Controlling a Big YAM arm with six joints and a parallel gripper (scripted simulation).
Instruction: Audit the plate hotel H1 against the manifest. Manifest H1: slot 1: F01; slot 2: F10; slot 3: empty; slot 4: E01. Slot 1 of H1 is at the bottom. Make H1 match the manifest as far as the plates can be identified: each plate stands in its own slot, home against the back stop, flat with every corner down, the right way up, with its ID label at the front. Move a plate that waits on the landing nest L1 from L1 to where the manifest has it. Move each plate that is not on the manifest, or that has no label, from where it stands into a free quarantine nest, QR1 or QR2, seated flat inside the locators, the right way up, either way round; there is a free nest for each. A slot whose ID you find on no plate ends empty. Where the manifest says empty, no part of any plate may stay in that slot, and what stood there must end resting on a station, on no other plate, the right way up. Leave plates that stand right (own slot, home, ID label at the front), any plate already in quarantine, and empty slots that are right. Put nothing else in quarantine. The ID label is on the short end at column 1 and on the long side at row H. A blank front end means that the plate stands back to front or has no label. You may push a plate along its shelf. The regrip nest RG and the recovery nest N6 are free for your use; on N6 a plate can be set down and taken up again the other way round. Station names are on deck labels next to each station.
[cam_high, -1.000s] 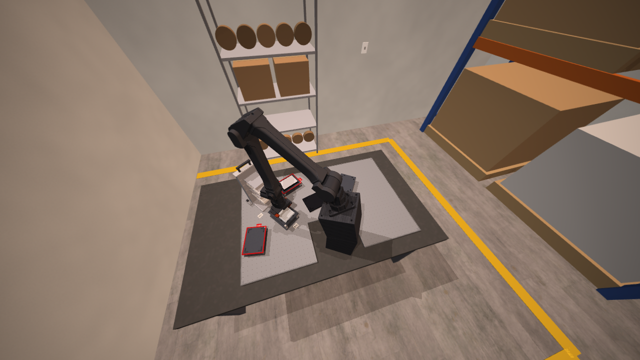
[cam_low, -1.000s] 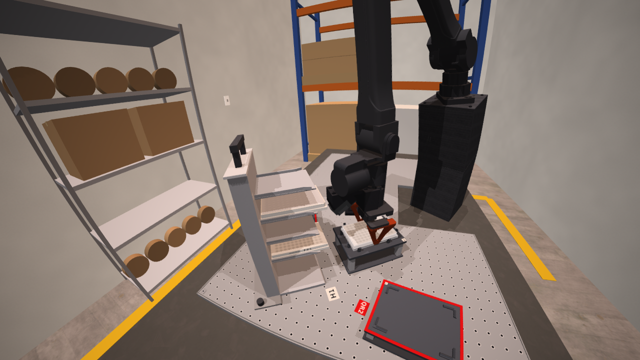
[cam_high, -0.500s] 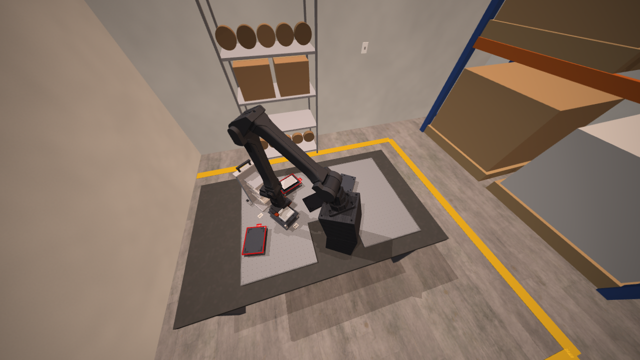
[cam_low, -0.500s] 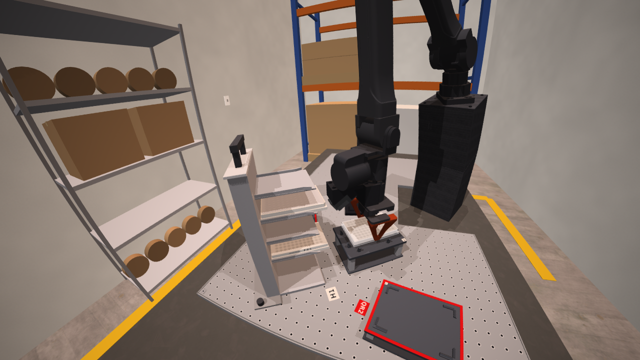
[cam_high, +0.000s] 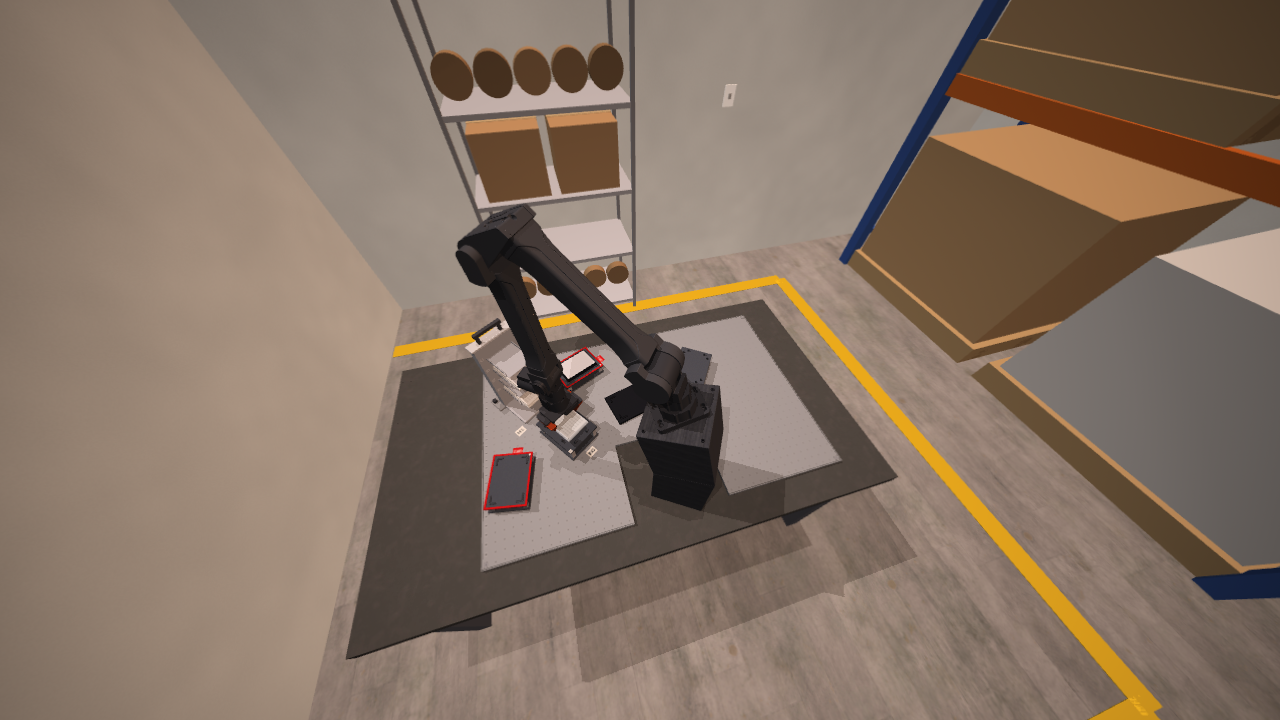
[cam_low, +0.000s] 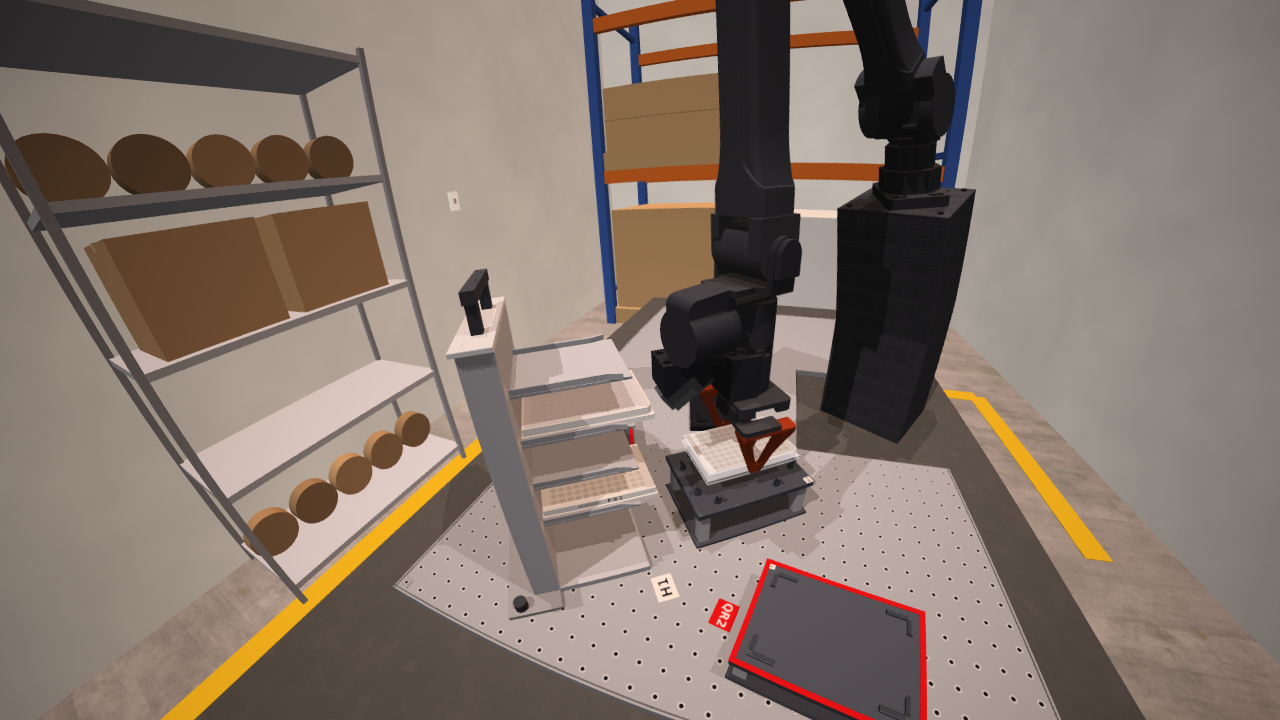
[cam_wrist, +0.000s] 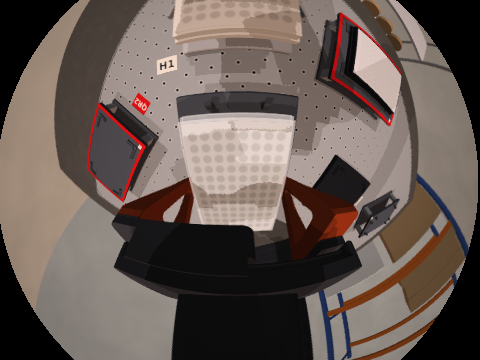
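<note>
Right now my hand is 40 mm above the dark regrip nest. Also, from my hand: quarantine nest QR1: 240 mm ahead, 70 mm to the right, 60 mm below; then H1 deck label: 50 mm ahead, 160 mm to the left, 100 mm below; then quarantine nest QR2: 120 mm behind, 190 mm to the left, 60 mm below.
</note>
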